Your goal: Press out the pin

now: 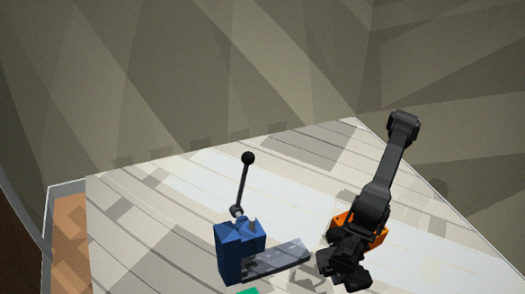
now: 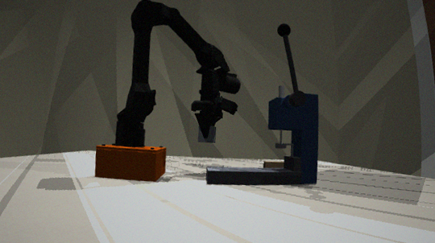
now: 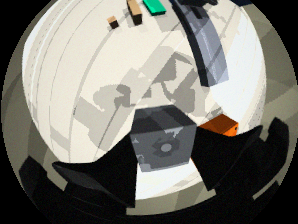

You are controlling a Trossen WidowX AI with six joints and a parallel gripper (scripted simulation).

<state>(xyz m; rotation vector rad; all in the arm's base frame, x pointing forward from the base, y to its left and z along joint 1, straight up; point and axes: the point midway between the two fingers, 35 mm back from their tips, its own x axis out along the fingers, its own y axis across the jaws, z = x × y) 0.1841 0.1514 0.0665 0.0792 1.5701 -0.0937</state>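
My gripper tip is 190 mm short of the punch, 140 mm to the left of it and 50 mm below it. The rest, counted from my gripper tip: round pin: 30 mm above, 10 mm ahead; green tile: 220 mm ahead, 90 mm below, 60 mm to the right; tan piece: 210 mm ahead, 80 mm below, 10 mm to the right.
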